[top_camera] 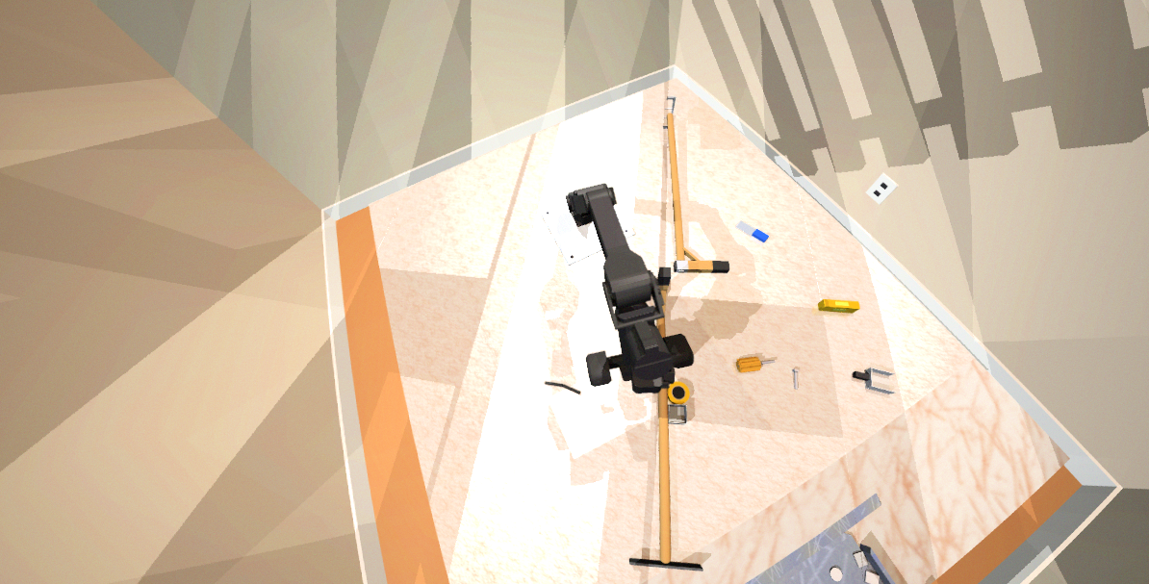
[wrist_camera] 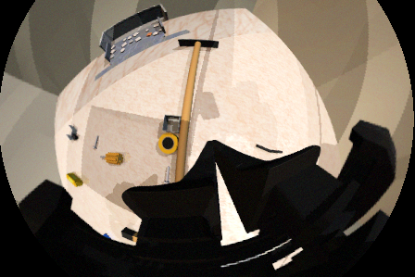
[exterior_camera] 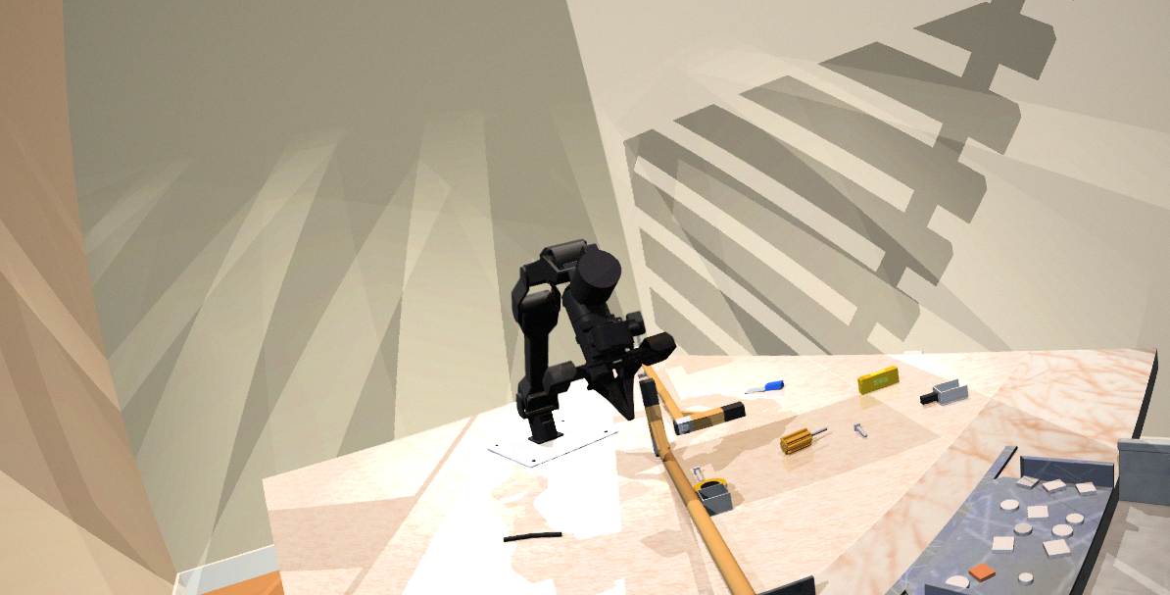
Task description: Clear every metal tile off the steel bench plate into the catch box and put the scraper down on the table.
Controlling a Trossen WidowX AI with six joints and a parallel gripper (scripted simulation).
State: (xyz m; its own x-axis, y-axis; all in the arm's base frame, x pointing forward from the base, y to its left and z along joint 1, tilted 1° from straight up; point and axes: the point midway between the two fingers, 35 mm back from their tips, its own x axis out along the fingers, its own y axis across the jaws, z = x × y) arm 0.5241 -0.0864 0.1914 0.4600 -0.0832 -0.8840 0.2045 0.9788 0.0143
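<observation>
My gripper tip is now 4 cm short of the long scraper, 4 cm to the right of it and 9 cm above it. From my gripper tip the other things lie so: grey box 7 cm ahead, 6 cm to the left, 15 cm below; yellow tape roll 3 cm ahead, 9 cm to the left, 15 cm below; black strip 10 cm behind, 15 cm to the right, 15 cm below.
</observation>
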